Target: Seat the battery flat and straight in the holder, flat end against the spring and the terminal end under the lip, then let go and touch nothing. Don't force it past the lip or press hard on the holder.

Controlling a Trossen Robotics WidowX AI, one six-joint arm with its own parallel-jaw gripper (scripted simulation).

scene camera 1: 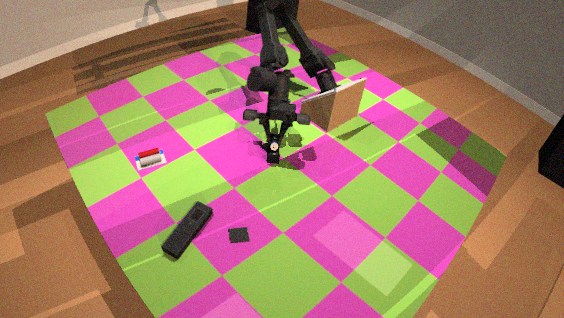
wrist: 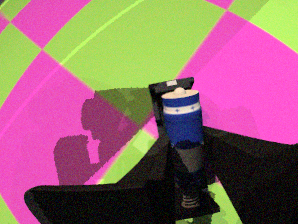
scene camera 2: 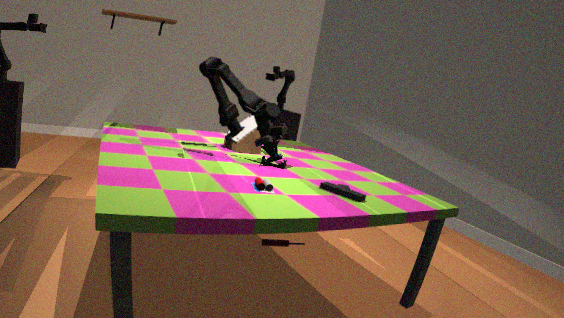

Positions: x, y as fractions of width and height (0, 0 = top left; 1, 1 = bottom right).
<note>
In view: my gripper (scene camera 2: 0.49, 0.50), a battery (wrist: 0.61, 0.49) and a black remote control (scene camera 1: 0.34, 0.70).
My gripper also shows in the wrist view (wrist: 0.62, 0.61).
</note>
